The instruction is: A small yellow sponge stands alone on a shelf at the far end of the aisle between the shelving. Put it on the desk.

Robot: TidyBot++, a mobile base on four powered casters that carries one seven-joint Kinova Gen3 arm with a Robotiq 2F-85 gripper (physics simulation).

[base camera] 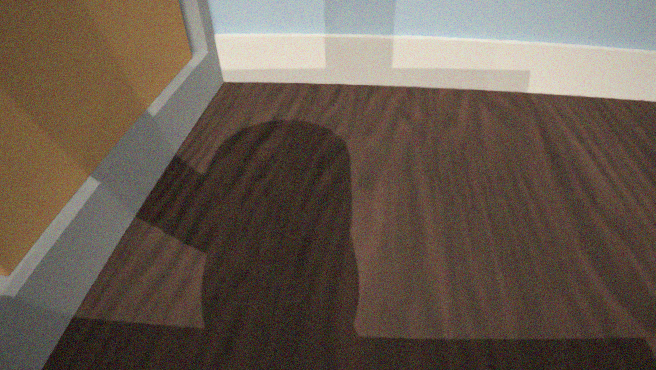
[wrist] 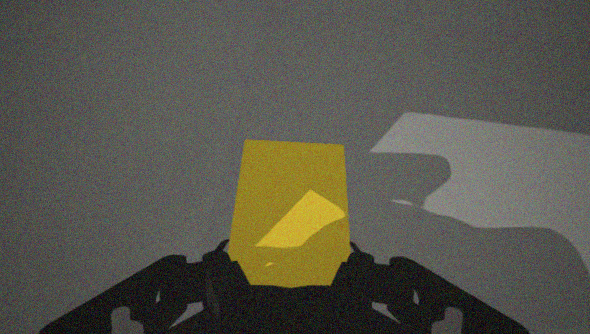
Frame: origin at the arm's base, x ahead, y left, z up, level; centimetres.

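Seen in the pictures: gripper, between the fingertips: (wrist: 288, 247).
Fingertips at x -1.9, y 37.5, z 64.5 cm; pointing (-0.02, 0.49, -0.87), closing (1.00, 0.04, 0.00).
A point is followed by its place in that frame.
The yellow sponge (wrist: 290, 170) {x -2.0, y 41.2, z 68.6 cm} is in the middle of the wrist view, a block with a brighter lit patch on its top. My gripper (wrist: 288, 247) {x -1.9, y 37.5, z 64.5 cm} is shut on the sponge, with a black finger at each side of its near end. Grey surface shows around and beyond the sponge; whether the sponge touches it or is a little above it I cannot tell. The sponge and the gripper do not show in the base camera view. The desk does not show in either view.
A grey shelf unit (base camera: 185, 125) {x 60.1, y 25.4, z -38.0 cm} with an orange-brown panel (base camera: 75, 100) {x 44.0, y 28.3, z -24.2 cm} stands close at the left in the base camera view. A light blue wall (base camera: 270, 17) {x 78.4, y 14.1, z -27.9 cm} with a cream baseboard (base camera: 270, 50) {x 77.1, y 14.5, z -33.3 cm} crosses the far end of the dark wooden floor (base camera: 450, 200) {x 46.3, y -12.6, z -39.7 cm}.
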